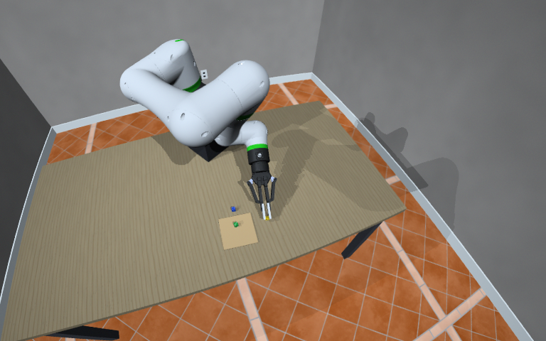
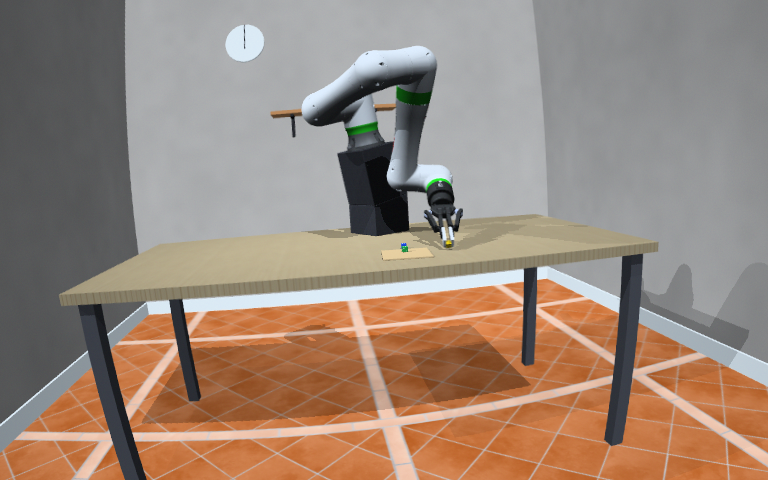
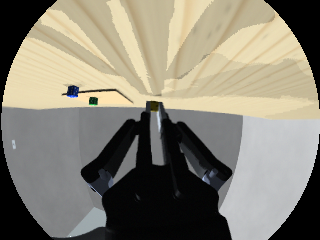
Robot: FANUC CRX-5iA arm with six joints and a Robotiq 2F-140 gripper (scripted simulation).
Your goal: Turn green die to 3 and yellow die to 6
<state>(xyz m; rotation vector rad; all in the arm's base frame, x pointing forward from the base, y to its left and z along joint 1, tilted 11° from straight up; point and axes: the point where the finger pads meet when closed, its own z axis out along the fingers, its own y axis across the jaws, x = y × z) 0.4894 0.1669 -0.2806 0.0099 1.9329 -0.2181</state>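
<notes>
Right now my hand is 13 cm to the left of the green die, 2 cm above it and 1 cm short of it. The rest, counted from my hand: tan mat: 13 cm to the right, 4 cm ahead, 3 cm below; blue die: 13 cm to the right, 6 cm behind, 3 cm below; yellow die: 2 cm below, 2 cm ahead.
</notes>
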